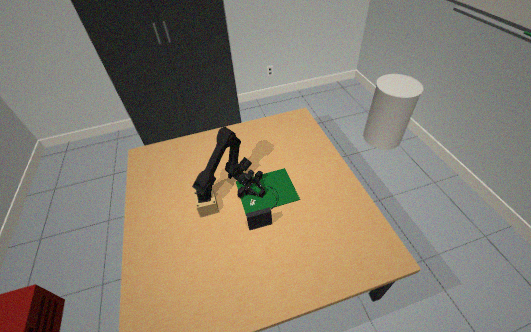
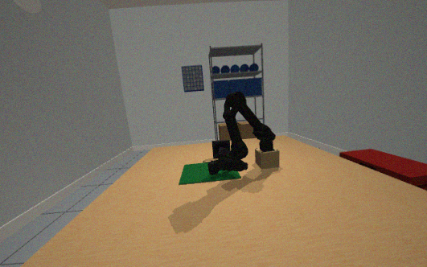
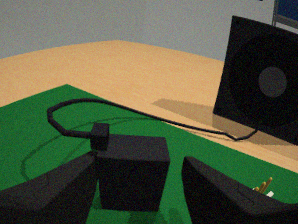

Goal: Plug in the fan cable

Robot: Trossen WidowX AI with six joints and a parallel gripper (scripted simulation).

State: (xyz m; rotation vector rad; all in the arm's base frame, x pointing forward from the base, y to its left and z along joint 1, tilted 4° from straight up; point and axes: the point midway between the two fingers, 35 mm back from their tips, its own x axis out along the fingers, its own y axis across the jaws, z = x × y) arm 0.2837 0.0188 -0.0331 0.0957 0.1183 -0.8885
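Now: the black fan plug 10 mm below my gripper tip. Round my gripper tip: black fan (50 mm behind, 170 mm to the right, 30 mm above); then green board (30 mm ahead, 40 mm to the left, 40 mm below); then fan header (60 mm behind, 30 mm to the right, 30 mm below).
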